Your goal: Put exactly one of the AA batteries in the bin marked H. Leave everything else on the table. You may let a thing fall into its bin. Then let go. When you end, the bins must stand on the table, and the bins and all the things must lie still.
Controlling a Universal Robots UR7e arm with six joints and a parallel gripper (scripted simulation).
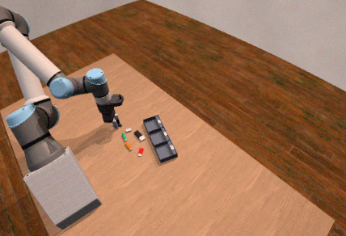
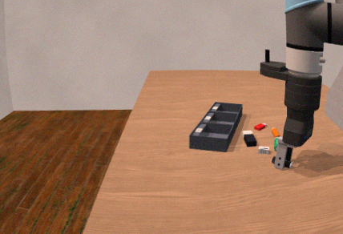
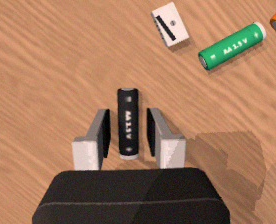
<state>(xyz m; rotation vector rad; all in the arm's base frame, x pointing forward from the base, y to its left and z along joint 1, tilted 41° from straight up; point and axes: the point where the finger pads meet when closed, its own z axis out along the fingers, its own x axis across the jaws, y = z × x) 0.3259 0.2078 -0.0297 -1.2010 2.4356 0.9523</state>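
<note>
My hand is 1 cm above the black AA battery. From my hand the other things lie so: small white piece 3 cm ahead, 6 cm to the right, 1 cm below; then black-and-white block 6 cm ahead, 13 cm to the right, 1 cm below; then green battery 9 cm to the right, 1 cm below.
</note>
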